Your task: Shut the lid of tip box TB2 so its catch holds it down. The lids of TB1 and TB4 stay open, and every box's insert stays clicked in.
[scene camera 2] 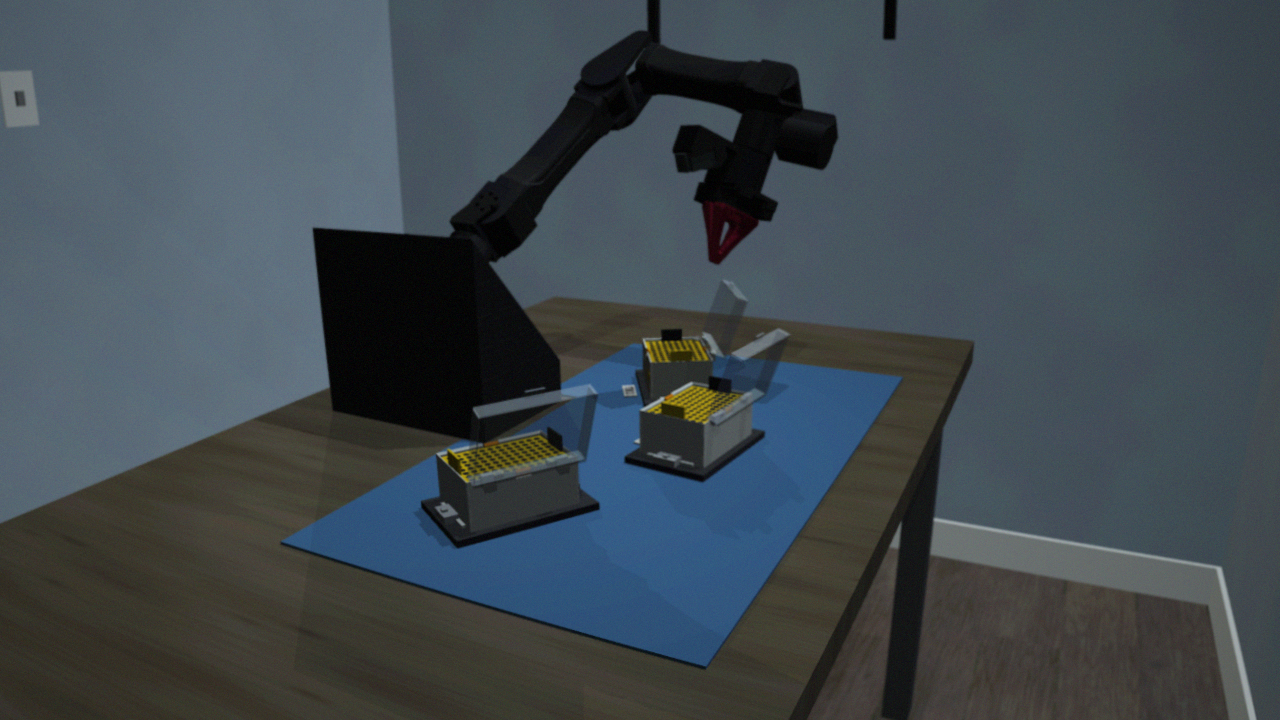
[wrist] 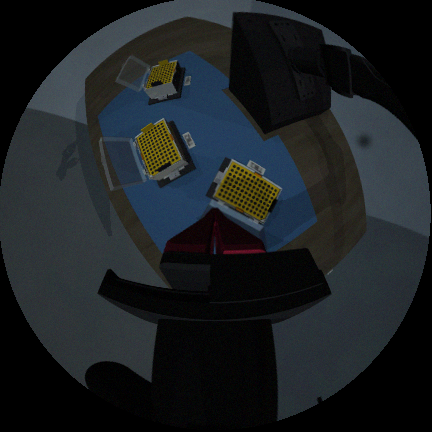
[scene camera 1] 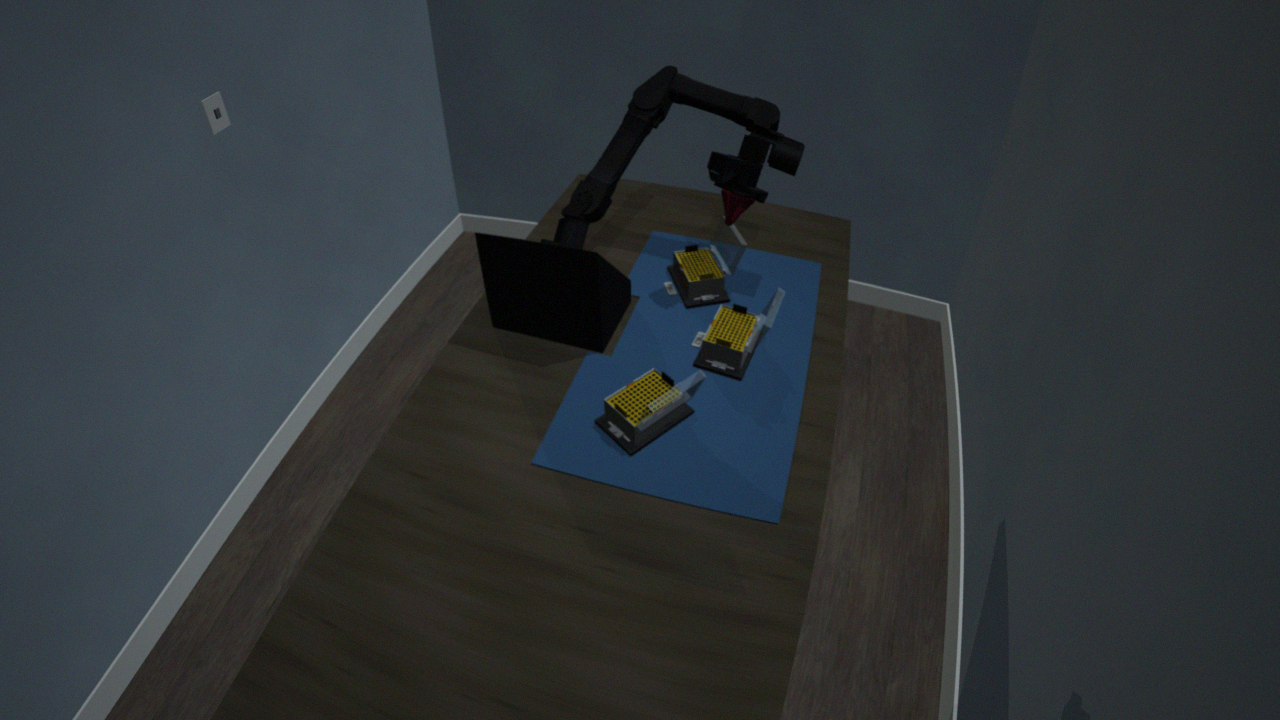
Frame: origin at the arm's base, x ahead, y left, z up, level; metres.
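Seen in the pictures: gripper, between the fingertips: (scene camera 2: 713, 263) (wrist: 214, 212) (scene camera 1: 728, 225); arm's base, origin of its link: (scene camera 2: 447, 289) (wrist: 294, 59) (scene camera 1: 564, 256).
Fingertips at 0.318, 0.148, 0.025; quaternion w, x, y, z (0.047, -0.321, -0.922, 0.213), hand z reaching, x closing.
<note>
Offsets run from my fingertips to a thing's top centre, as dx, dy, dz. "*": to the spot under its first point. Level surfaces: height alone.
Three tip boxes with yellow perforated inserts stand on the blue mat; their labels are too small to read. The far box @(-0.060, +0.024, -0.117) (scene camera 1: 699, 266) (scene camera 2: 677, 376) (wrist: 247, 190) has its clear lid @(* -0.004, +0.076, -0.087) (scene camera 2: 725, 313) standing open. The middle box @(+0.033, -0.178, -0.117) (scene camera 1: 730, 329) (scene camera 2: 689, 420) (wrist: 161, 150) has its lid @(+0.098, -0.192, -0.038) (scene camera 1: 773, 308) (scene camera 2: 762, 356) (wrist: 122, 162) open. The near box @(-0.103, -0.395, -0.117) (scene camera 1: 642, 399) (scene camera 2: 514, 488) (wrist: 164, 77) has its lid @(* -0.017, -0.429, -0.051) (scene camera 1: 691, 386) (scene camera 2: 537, 413) (wrist: 134, 73) open. The inserts look seated. My red-fingered gripper (scene camera 1: 733, 222) (scene camera 2: 716, 261) (wrist: 214, 212) is shut and empty, above the far box's raised lid.
The blue mat @(dz -0.191) (scene camera 1: 680, 483) (scene camera 2: 626, 617) (wrist: 210, 120) lies on a wooden table @(dz -0.194) (scene camera 1: 501, 555) (scene camera 2: 161, 573). The arm's black base block (scene camera 1: 554, 295) (scene camera 2: 402, 331) (wrist: 275, 75) stands beside the mat. Small white labels lie beside the boxes. Walls stand around the table.
</note>
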